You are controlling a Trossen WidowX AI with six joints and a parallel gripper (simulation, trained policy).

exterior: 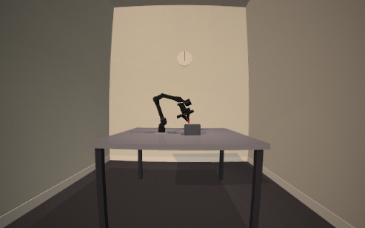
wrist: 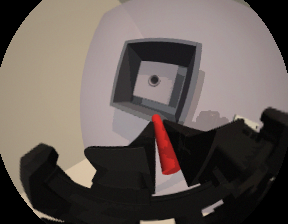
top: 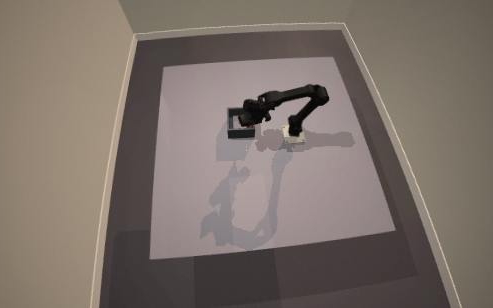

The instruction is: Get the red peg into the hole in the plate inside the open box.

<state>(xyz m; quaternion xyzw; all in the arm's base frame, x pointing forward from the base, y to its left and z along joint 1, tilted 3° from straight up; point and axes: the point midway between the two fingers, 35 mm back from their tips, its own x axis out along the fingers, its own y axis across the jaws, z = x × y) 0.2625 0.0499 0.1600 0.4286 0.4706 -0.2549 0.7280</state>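
Right now the plate is 80 mm below my gripper tip, 60 mm to the right of it and 50 mm ahead of it. Also, from my gripper tip: grey box 100 mm below, 60 mm to the right, 50 mm ahead; red peg 20 mm above, 10 mm behind.
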